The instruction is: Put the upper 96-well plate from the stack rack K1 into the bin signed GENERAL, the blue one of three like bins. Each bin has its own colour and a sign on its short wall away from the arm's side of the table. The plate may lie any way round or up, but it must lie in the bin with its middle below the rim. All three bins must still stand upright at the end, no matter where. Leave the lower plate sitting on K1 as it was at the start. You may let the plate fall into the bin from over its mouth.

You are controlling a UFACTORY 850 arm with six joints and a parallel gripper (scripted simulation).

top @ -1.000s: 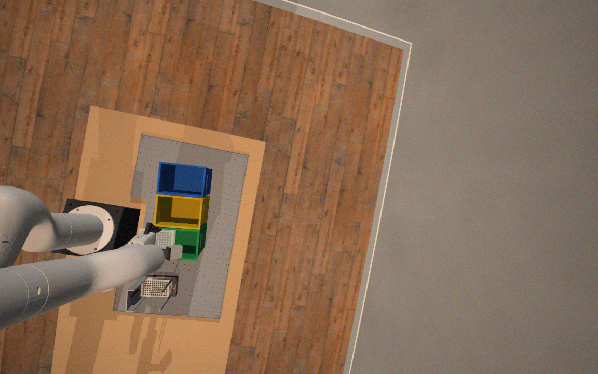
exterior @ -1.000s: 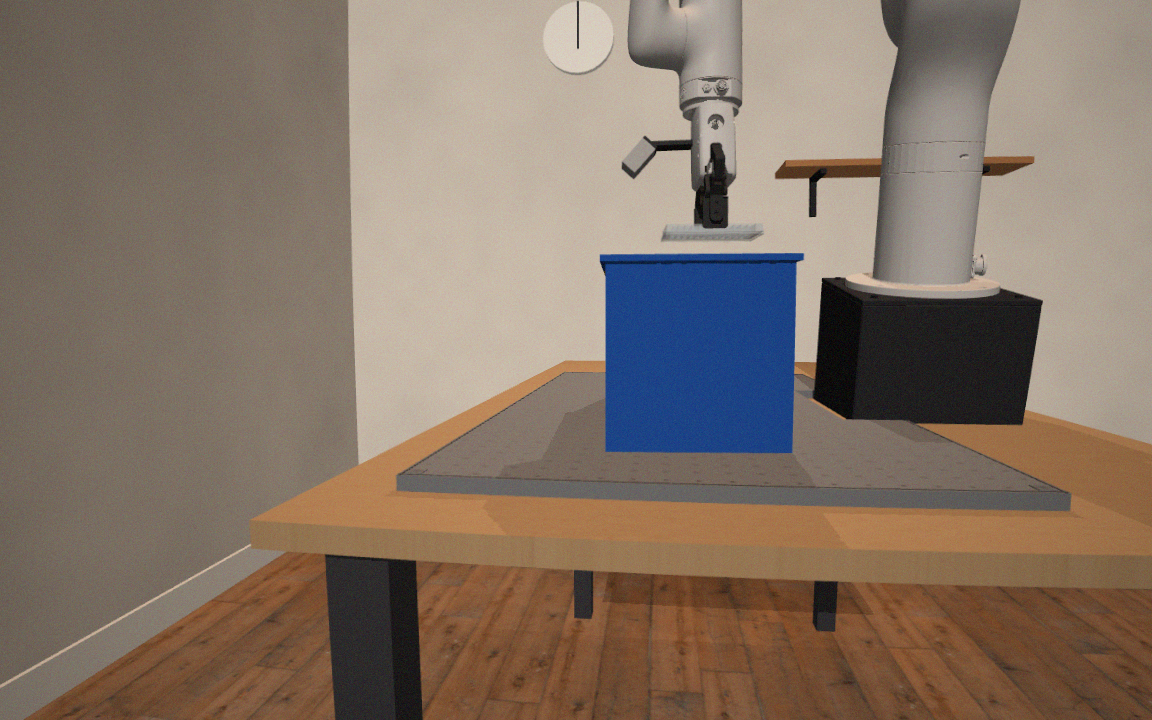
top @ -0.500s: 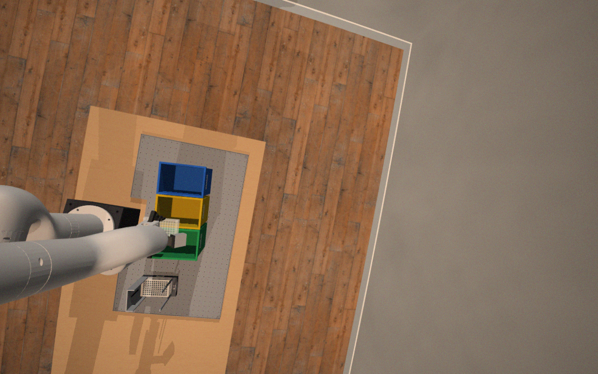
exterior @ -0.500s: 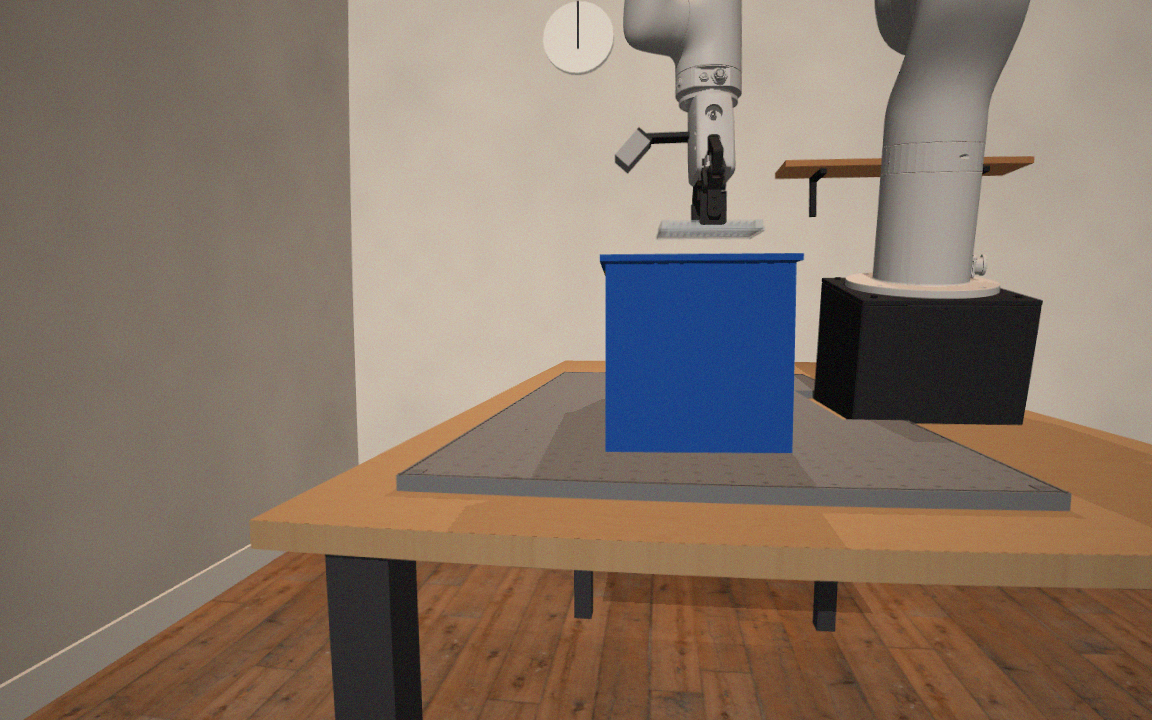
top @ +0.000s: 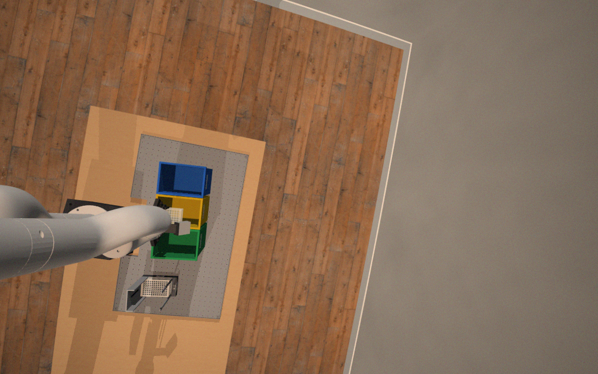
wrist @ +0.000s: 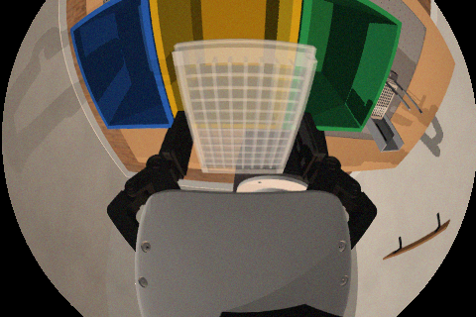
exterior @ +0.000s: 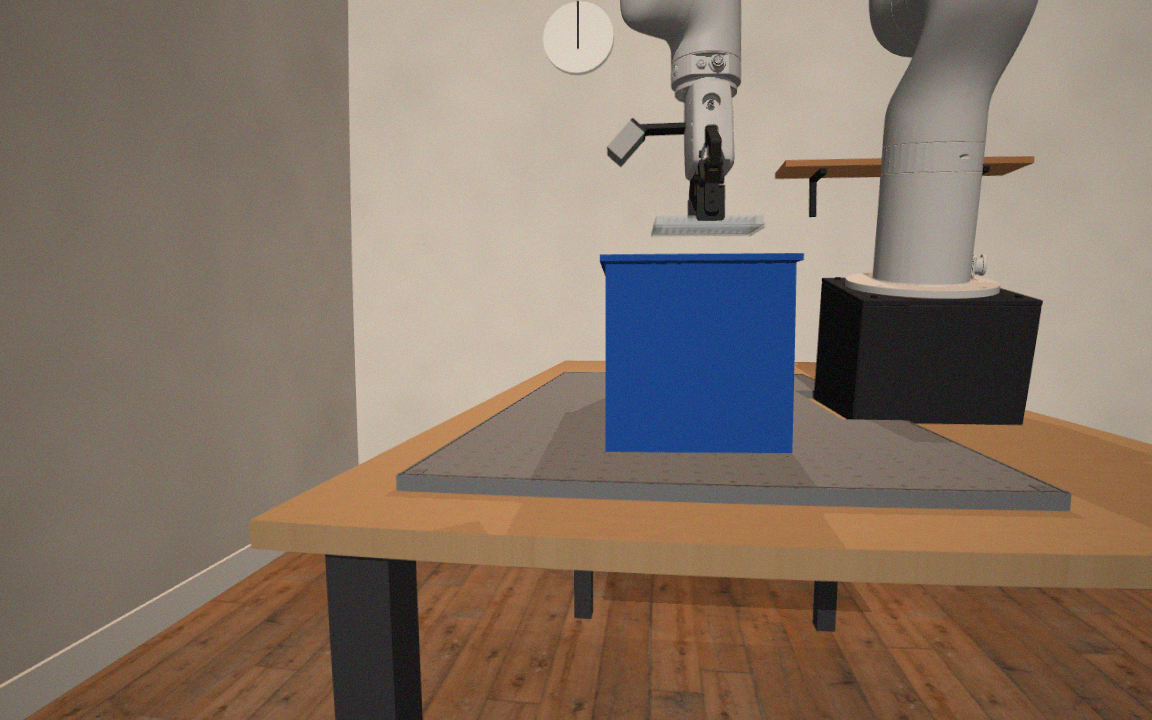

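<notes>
Now: the blue bin 150 mm to the left of my hand and 160 mm below it. Also, from my hand: yellow bin (30 mm ahead, 30 mm to the left, 160 mm below); then green bin (60 mm ahead, 100 mm to the right, 160 mm below); then 96-well plate (10 mm below).
</notes>
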